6 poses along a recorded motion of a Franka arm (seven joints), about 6.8 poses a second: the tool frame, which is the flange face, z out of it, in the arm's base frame.
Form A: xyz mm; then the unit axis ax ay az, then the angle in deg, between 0 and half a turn.
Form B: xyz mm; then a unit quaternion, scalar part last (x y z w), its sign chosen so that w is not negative. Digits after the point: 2 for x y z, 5 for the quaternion.
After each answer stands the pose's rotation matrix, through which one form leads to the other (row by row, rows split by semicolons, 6 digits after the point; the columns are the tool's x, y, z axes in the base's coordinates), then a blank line. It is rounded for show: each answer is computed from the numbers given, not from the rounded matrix.
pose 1, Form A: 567.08 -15.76 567.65 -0.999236 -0.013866 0.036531 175.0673
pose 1, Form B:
567.08 -15.76 567.65 -0.99831 -0.01385 0.03650 0.04303
0.996952 0.024518 -0.074063; 0.030801 -0.995913 0.084909; -0.071679 -0.086931 -0.993632

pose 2, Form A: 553.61 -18.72 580.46 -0.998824 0.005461 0.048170 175.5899
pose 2, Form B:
553.61 -18.72 580.46 -0.99808 0.00546 0.04813 0.03848
0.995307 -0.014597 -0.095664; -0.007189 -0.996980 0.077330; -0.096504 -0.076279 -0.992405

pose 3, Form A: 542.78 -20.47 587.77 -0.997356 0.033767 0.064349 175.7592
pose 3, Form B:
542.78 -20.47 587.77 -0.99667 0.03374 0.06430 0.03700
0.989452 -0.072022 -0.125685; -0.062505 -0.994985 0.078093; -0.130679 -0.069413 -0.988992

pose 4, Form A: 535.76 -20.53 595.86 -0.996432 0.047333 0.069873 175.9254
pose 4, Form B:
535.76 -20.53 595.86 -0.99580 0.04730 0.06983 0.03555
0.985773 -0.099174 -0.135708; -0.089244 -0.992997 0.077408; -0.142435 -0.064196 -0.987720

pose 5, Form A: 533.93 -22.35 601.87 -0.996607 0.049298 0.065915 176.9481
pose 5, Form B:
533.93 -22.35 601.87 -0.99625 0.04928 0.06589 0.02663
0.986459 -0.101701 -0.128665; -0.094682 -0.993725 0.059554; -0.133914 -0.046566 -0.989898

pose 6, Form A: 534.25 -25.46 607.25 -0.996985 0.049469 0.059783 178.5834
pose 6, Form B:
534.25 -25.46 607.25 -0.99691 0.04947 0.05978 0.01236
0.987959 -0.100103 -0.117964; -0.097147 -0.994801 0.030561; -0.120410 -0.018733 -0.992547

